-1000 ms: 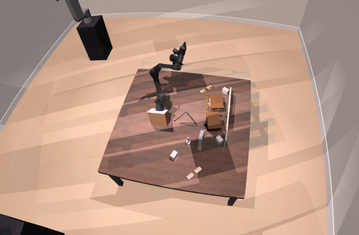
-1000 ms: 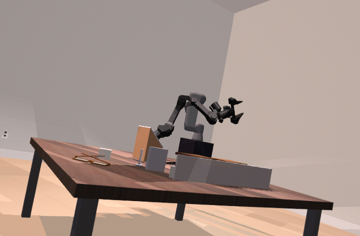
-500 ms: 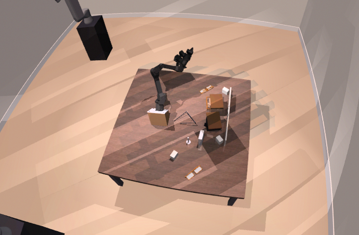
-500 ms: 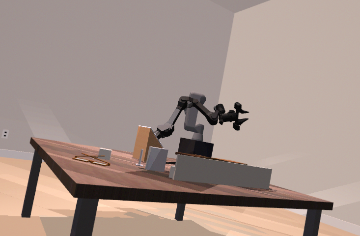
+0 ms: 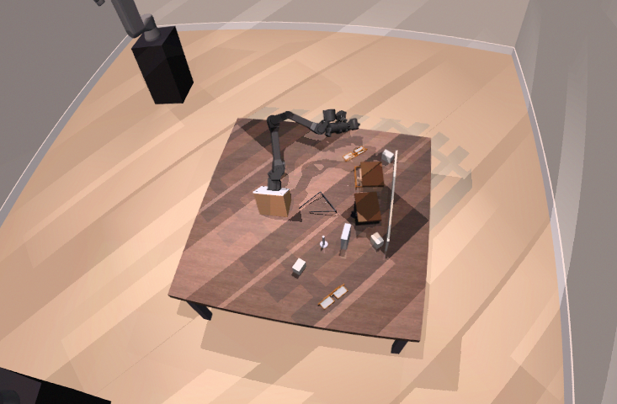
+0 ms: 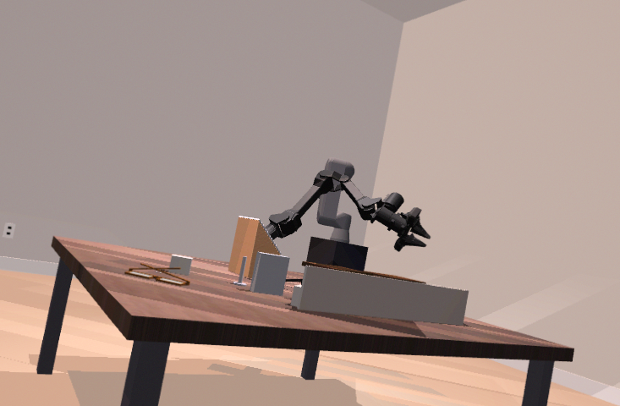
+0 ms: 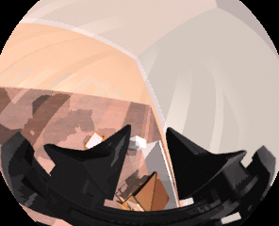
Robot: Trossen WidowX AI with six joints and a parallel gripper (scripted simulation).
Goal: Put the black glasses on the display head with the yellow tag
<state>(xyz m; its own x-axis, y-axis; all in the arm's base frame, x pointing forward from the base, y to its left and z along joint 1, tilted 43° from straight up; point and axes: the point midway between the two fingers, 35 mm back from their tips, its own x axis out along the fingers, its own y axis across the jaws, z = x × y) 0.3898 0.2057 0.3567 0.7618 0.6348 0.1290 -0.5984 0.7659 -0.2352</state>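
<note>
Now: gripper tip 640 mm to the left of the small grey peg stand, 220 mm above it and 130 mm past it. Round my gripper tip: long white bar: 350 mm to the right, 210 mm ahead, 190 mm below; then white block: 610 mm to the right, 180 mm below, 20 mm behind.
</note>
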